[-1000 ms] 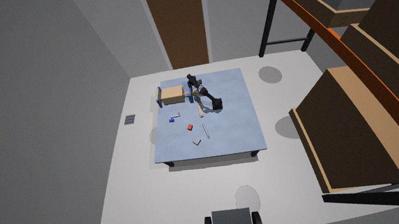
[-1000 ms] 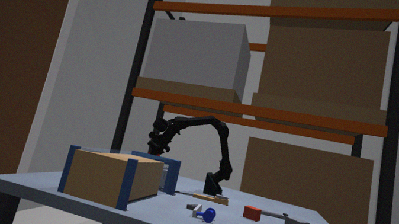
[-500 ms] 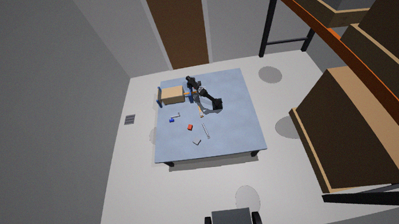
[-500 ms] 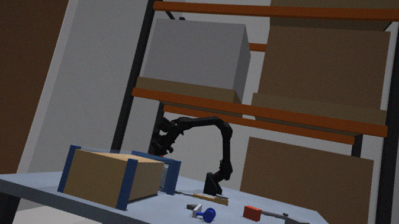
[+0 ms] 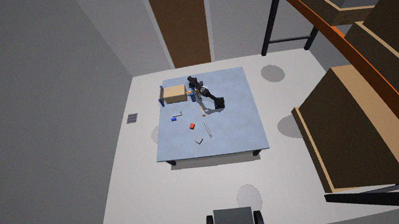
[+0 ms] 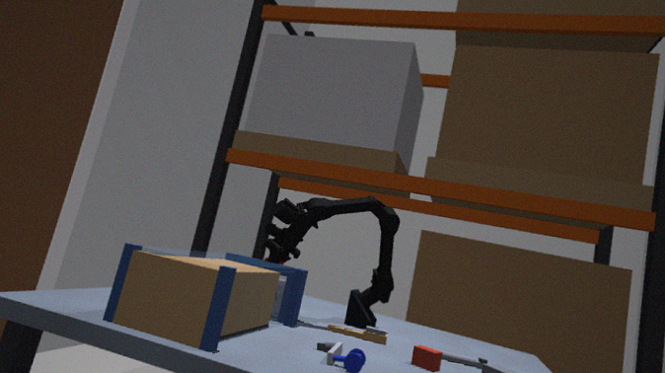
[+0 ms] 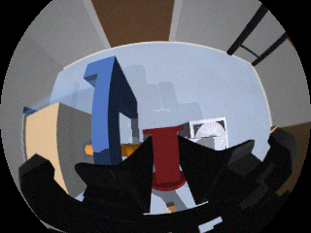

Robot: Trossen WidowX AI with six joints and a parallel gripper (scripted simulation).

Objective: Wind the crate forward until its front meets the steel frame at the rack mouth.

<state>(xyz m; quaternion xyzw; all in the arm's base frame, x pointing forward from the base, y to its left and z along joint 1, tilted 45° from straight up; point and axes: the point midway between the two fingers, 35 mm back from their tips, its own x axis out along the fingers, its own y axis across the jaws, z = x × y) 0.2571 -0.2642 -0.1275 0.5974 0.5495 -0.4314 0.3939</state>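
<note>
Now: the winch handle 40 mm behind my gripper tip, 30 mm below it and 20 mm to the left of it. The rest, counted from my gripper tip: blue frame (60 mm ahead, 30 mm below, 20 mm to the left); red knob (20 mm to the left); grey winch (110 mm behind, 100 mm below, 20 mm to the left).
</note>
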